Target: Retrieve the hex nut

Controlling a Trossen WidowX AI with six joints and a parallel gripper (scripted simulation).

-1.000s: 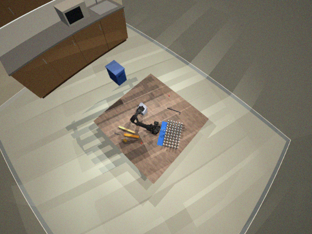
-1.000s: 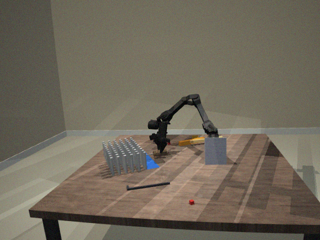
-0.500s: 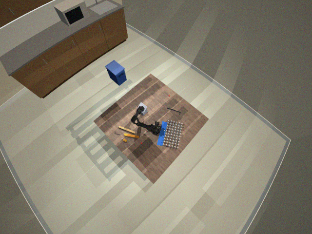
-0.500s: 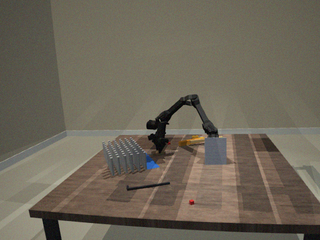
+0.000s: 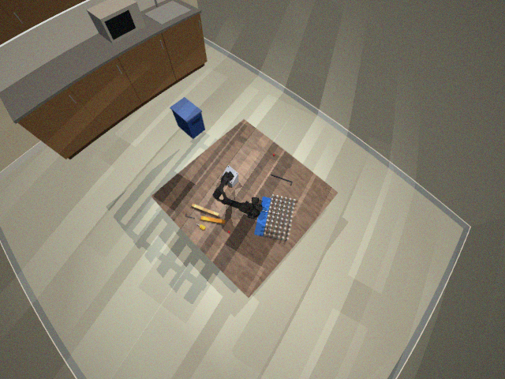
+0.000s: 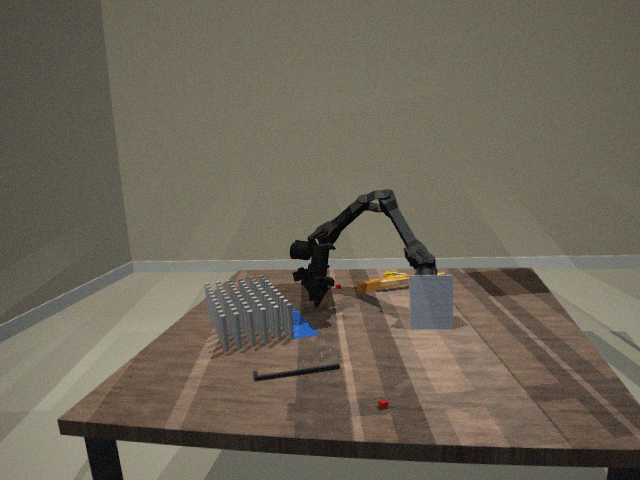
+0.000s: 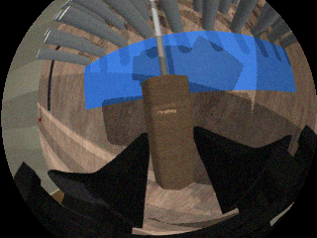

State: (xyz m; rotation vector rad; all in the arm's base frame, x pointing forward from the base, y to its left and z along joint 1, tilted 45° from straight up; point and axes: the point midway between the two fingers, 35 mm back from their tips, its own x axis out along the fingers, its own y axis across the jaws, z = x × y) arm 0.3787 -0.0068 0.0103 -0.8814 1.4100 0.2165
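My gripper tip is 8 cm short of the blue taped strip, 4 cm above it and 1 cm to the right of it. Round my gripper tip: pick tool: 8 cm ahead, 6 cm to the left.
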